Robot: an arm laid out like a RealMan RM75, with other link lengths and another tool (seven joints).
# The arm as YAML. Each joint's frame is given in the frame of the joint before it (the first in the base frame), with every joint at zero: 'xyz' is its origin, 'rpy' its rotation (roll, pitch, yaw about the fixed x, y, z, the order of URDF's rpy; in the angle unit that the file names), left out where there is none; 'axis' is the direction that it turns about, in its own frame. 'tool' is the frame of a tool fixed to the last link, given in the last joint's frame.
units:
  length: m
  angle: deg
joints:
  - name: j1
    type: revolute
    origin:
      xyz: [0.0, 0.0, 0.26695]
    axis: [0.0, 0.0, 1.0]
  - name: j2
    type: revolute
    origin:
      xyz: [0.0, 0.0, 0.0]
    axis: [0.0, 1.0, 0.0]
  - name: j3
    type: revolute
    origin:
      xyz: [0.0, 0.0, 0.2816]
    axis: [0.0, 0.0, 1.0]
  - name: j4
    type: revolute
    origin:
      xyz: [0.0, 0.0, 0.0]
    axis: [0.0, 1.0, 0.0]
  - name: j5
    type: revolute
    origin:
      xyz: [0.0, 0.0, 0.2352]
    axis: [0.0, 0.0, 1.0]
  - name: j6
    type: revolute
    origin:
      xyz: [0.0, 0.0, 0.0]
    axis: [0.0, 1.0, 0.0]
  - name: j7
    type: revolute
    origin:
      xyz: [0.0, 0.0, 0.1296]
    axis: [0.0, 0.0, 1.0]
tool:
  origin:
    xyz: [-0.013, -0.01, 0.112]
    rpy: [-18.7, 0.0, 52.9]
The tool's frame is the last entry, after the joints.
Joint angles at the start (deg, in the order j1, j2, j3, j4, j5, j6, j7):
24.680 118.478 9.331 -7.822 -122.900 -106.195 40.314
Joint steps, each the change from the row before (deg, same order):
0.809 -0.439 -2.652 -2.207 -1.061 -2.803 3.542
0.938 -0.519 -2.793 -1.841 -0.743 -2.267 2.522
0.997 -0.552 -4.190 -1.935 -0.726 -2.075 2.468
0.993 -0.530 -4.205 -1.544 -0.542 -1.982 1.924
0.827 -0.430 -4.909 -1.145 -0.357 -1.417 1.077
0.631 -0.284 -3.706 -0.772 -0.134 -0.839 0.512
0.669 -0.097 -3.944 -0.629 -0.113 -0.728 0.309
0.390 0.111 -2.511 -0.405 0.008 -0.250 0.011
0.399 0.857 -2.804 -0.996 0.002 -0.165 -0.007
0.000 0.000 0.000 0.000 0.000 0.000 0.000
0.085 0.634 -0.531 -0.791 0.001 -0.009 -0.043
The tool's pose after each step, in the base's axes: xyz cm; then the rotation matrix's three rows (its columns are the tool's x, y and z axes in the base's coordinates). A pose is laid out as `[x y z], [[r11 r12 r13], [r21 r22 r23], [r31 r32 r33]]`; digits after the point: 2 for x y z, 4 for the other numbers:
[24.62 34.61 -0.04], [[-0.1358 -0.3719 -0.9183], [-0.6058 -0.7022 0.3740], [-0.7839 0.6071 -0.1299]]
[23.88 34.09 -0.09], [[-0.0869 -0.3415 -0.9359], [-0.6628 -0.6815 0.3102], [-0.7437 0.6473 -0.1671]]
[23.16 33.36 -0.52], [[-0.0184 -0.3199 -0.9473], [-0.7276 -0.6455 0.2322], [-0.6857 0.6936 -0.2209]]
[22.46 32.58 -0.93], [[0.0516 -0.3027 -0.9517], [-0.7795 -0.6079 0.1511], [-0.6243 0.7340 -0.2673]]
[21.94 31.64 -1.65], [[0.1275 -0.2968 -0.9464], [-0.8206 -0.5674 0.0674], [-0.5570 0.7680 -0.3160]]
[21.63 30.97 -2.18], [[0.1843 -0.2970 -0.9369], [-0.8422 -0.5392 0.0052], [-0.5068 0.7881 -0.3495]]
[21.28 30.18 -2.86], [[0.2419 -0.2974 -0.9236], [-0.8589 -0.5085 -0.0612], [-0.4514 0.8081 -0.3785]]
[21.06 29.69 -3.39], [[0.2770 -0.2991 -0.9131], [-0.8652 -0.4911 -0.1016], [-0.4181 0.8181 -0.3948]]
[20.63 29.04 -4.32], [[0.3162 -0.2986 -0.9005], [-0.8688 -0.4724 -0.1484], [-0.3810 0.8293 -0.4088]]
[20.63 29.04 -4.32], [[0.3162 -0.2986 -0.9005], [-0.8688 -0.4724 -0.1484], [-0.3810 0.8293 -0.4088]]
[20.40 28.91 -4.66], [[0.3274 -0.2970 -0.8970], [-0.8667 -0.4726 -0.1598], [-0.3765 0.8297 -0.4122]]

